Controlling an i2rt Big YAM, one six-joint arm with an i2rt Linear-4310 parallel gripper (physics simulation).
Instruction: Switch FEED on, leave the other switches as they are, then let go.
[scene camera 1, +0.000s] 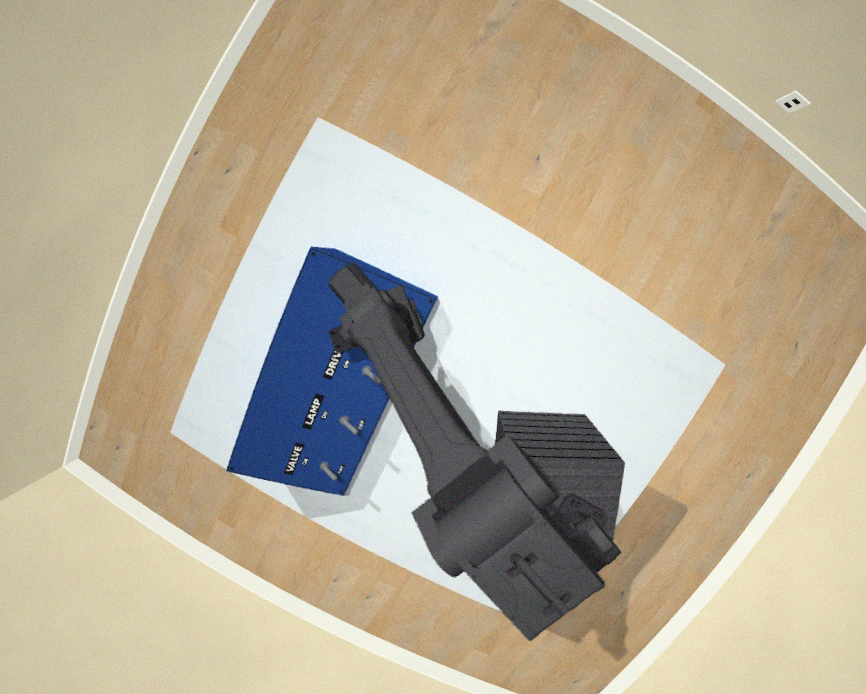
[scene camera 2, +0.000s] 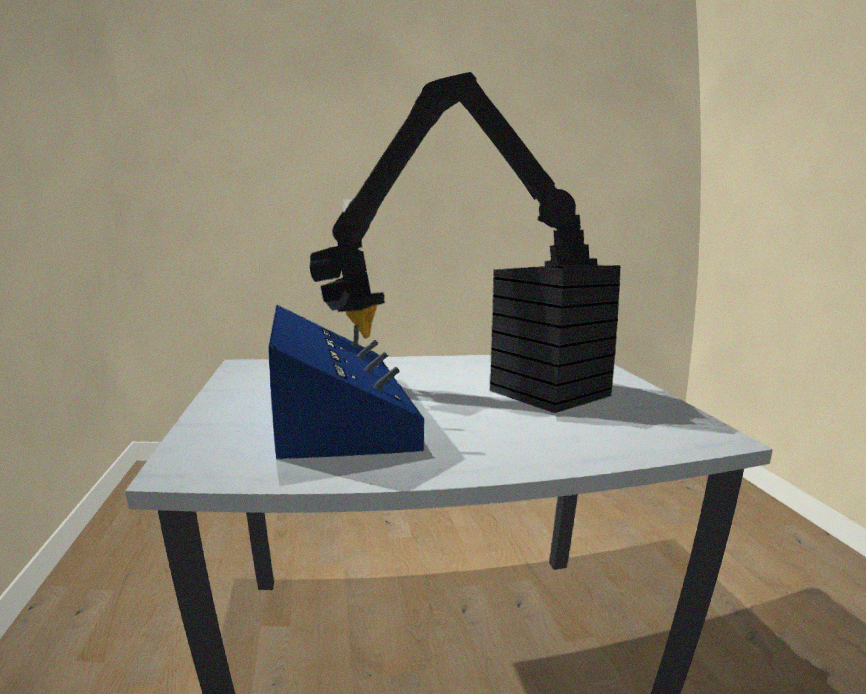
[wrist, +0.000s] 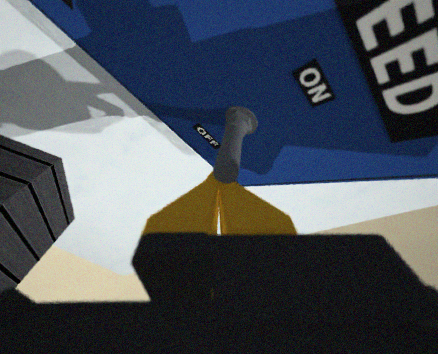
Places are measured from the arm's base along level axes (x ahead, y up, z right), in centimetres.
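Where they show: gripper, fingertip midpoint: (scene camera 1: 409, 317) (scene camera 2: 367, 338) (wrist: 218, 176); arm's base at its link origin: (scene camera 1: 569, 528) (scene camera 2: 570, 266).
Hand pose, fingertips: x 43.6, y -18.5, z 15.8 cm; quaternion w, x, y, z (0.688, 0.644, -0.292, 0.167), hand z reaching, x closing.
Observation:
Each offset is from my fingertips to the centre of the thing. Level surfaces: height alone.
A blue sloped switch panel {dx +9.0, dy -4.4, dz -20.6 cm} (scene camera 1: 278, 361) (scene camera 2: 325, 412) (wrist: 265, 55) carries the switches. The grey FEED lever {dx +2.7, dy +1.1, dz -2.0 cm} (scene camera 2: 355, 334) (wrist: 233, 145) stands nearly upright in scene camera 2, tilted upslope toward the ON side compared with the others. The DRIVE lever {dx +0.4, dy +0.5, dz -13.8 cm} (scene camera 1: 370, 374) (scene camera 2: 368, 349), LAMP lever {dx -0.5, dy +0.5, dz -25.8 cm} (scene camera 1: 349, 425) (scene camera 2: 376, 362) and VALVE lever {dx -1.5, dy +0.5, dz -37.8 cm} (scene camera 1: 328, 471) (scene camera 2: 386, 378) lean down toward OFF. My gripper (scene camera 2: 366, 334) (wrist: 218, 176) is shut and empty, its yellow tips on the OFF side, right at the FEED lever's free end; contact is unclear. The arm hides FEED in scene camera 1.
The panel stands on a white table {dy -10.9 cm} (scene camera 1: 506, 289) (scene camera 2: 506, 440). The arm's dark ribbed pedestal (scene camera 1: 578, 462) (scene camera 2: 552, 332) (wrist: 30, 210) stands across the table from the panel's low edge. The DRIVE lever is the nearest neighbour of FEED.

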